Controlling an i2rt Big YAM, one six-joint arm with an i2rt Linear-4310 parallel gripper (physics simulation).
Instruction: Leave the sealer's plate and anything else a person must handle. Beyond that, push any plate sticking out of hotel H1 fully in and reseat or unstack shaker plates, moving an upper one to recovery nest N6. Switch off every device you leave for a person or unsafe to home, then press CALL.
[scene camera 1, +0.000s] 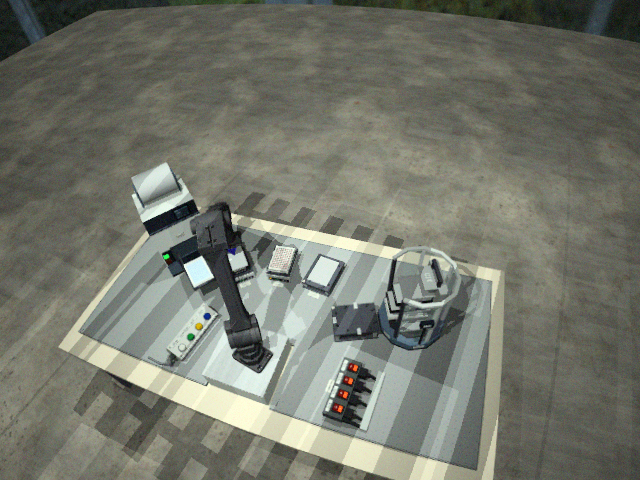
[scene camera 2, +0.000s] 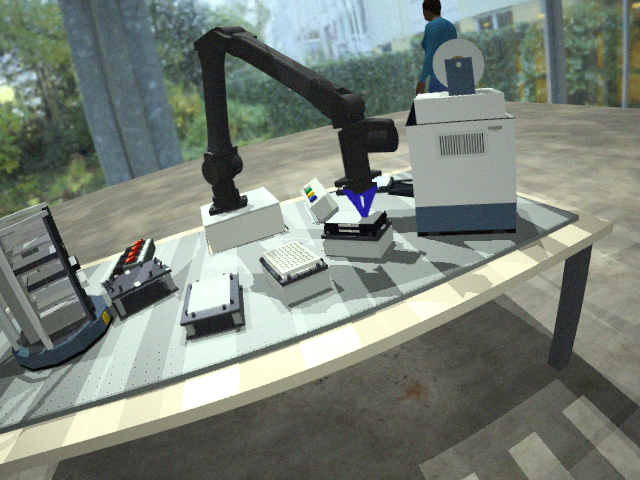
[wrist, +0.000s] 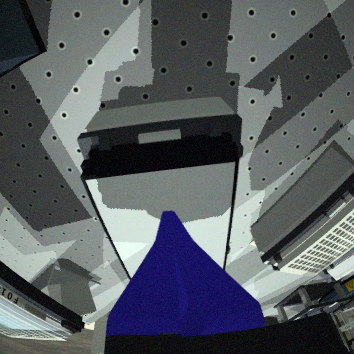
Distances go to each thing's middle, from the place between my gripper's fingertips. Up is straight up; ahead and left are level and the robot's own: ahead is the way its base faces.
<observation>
Now: the plate hotel (scene camera 2: 56, 321) 760 mm to the right of my hand, 100 mm ahead of it and 80 mm above it.
</observation>
